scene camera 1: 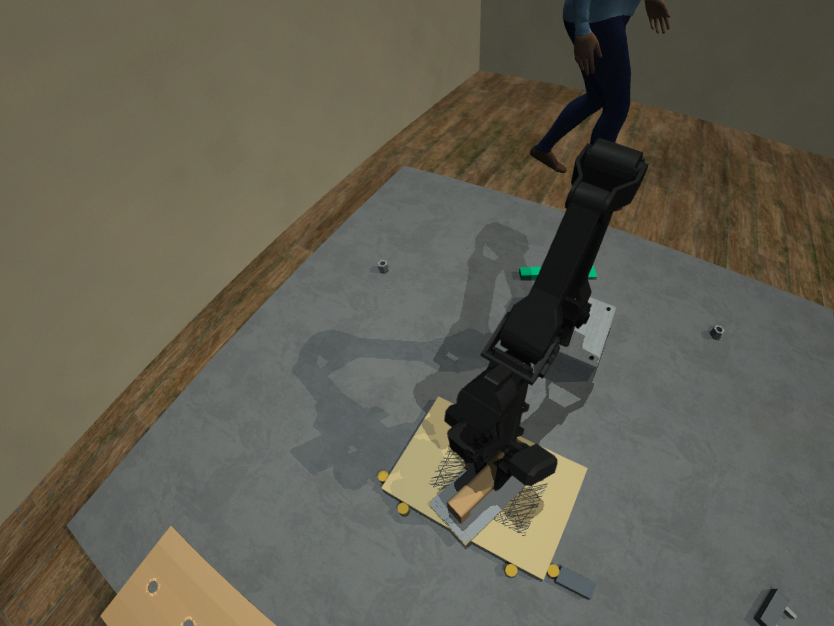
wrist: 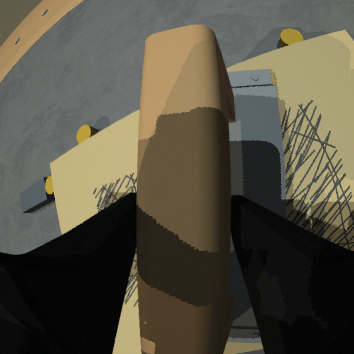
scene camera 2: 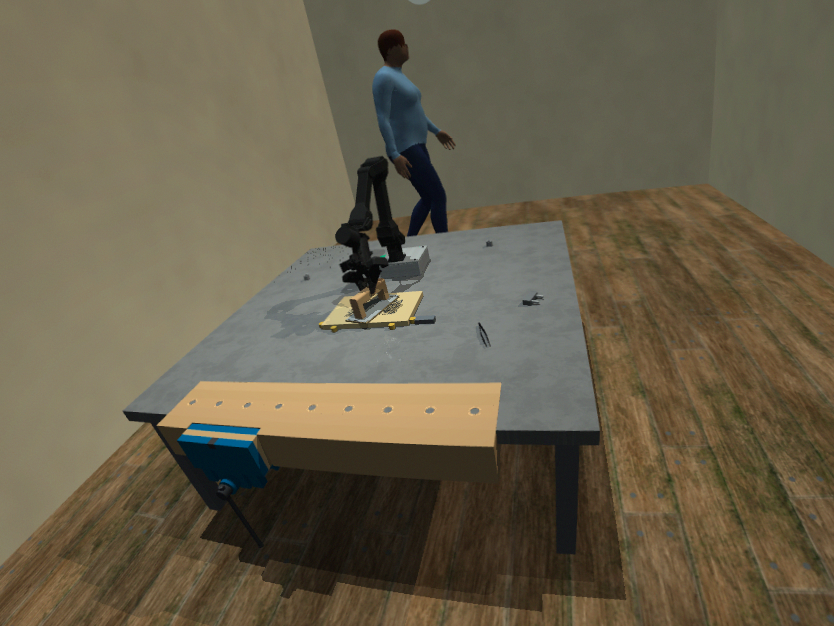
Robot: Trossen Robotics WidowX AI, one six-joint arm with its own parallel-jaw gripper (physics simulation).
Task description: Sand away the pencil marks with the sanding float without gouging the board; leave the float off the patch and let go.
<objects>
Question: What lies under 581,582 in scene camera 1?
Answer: A grey stop.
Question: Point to a sanding float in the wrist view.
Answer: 204,133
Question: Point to a pale wooden board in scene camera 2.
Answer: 411,300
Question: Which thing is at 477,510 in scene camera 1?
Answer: A sanding float.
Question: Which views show the gripper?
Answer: Scene camera 1, the wrist view and scene camera 2: all of them.
</objects>
